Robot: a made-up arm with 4 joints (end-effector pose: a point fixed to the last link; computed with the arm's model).
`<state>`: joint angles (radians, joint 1 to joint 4).
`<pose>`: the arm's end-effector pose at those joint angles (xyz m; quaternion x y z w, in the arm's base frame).
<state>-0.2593 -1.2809 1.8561 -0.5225</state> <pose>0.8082 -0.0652 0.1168 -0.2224 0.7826 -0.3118 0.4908</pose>
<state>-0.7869 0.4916 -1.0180 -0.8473</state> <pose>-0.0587 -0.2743 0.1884 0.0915 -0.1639 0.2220 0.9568</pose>
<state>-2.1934 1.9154 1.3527 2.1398</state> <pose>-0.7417 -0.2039 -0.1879 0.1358 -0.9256 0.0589 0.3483</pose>
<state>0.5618 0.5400 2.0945 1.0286</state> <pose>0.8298 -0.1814 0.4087 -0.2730 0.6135 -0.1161 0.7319</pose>
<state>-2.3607 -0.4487 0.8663 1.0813</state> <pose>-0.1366 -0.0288 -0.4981 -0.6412 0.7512 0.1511 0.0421</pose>
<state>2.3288 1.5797 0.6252 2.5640</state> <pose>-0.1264 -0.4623 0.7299 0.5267 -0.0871 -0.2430 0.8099</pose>
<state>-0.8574 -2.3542 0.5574 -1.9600</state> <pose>0.1224 0.4379 -0.3763 -0.3016 0.8972 0.3190 0.0478</pose>
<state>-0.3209 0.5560 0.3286 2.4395</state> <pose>0.3902 -0.4038 0.2959 -0.1937 0.3632 -0.8554 0.3144</pose>
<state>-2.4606 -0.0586 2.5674 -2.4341</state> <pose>-0.7620 -0.1680 0.0305 -0.5405 -0.2307 0.7596 0.2788</pose>
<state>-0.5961 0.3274 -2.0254 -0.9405</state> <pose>-0.1985 -0.1258 -0.1408 -0.2556 -0.5954 0.1973 0.7357</pose>
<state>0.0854 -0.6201 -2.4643 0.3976</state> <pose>0.2279 -0.4279 -0.0488 0.0685 -0.9154 0.2228 0.3282</pose>
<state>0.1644 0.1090 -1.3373 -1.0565</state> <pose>-0.0505 -0.2110 0.1101 -0.3042 -0.6112 0.3419 0.6457</pose>
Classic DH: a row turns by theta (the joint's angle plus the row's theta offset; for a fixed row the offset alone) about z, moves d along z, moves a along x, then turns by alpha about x. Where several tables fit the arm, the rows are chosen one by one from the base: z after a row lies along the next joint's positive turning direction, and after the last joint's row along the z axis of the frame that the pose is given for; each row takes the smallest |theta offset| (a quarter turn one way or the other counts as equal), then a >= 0, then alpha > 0; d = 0 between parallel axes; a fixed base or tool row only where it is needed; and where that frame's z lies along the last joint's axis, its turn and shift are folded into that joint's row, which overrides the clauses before.
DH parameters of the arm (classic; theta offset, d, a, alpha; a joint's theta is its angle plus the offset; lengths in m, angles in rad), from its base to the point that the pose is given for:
base (fixed): 0 0.194 0 1.5708
joint 1: -1.5708 -0.007 0.095 -1.5708
joint 2: 0 0.368 -0.026 -1.5708
joint 3: 1.5708 -0.207 0.132 1.5708
joint 4: 1.205 0 -0.0503 3.1416
tool (fixed): -1.9365 0.424 0 0

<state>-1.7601 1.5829 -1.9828 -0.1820</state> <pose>-0.3400 0.2507 0.2369 -0.2169 -0.0586 -0.6131 0.7573</pose>
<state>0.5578 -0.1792 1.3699 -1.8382</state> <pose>0.5785 -0.1317 0.7124 0.2818 0.2792 0.6829 0.6134</pose>
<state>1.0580 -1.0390 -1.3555 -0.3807</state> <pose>-0.1426 -0.0986 0.1973 -0.6356 -0.7036 0.1307 0.2896</pose>
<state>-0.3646 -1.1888 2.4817 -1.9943</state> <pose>0.6475 -0.2886 -0.0844 0.5394 0.6753 -0.1625 0.4761</pose>
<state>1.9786 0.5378 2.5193 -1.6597</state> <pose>0.1134 -0.0146 0.9900 0.0775 0.2968 0.8251 0.4744</pose>
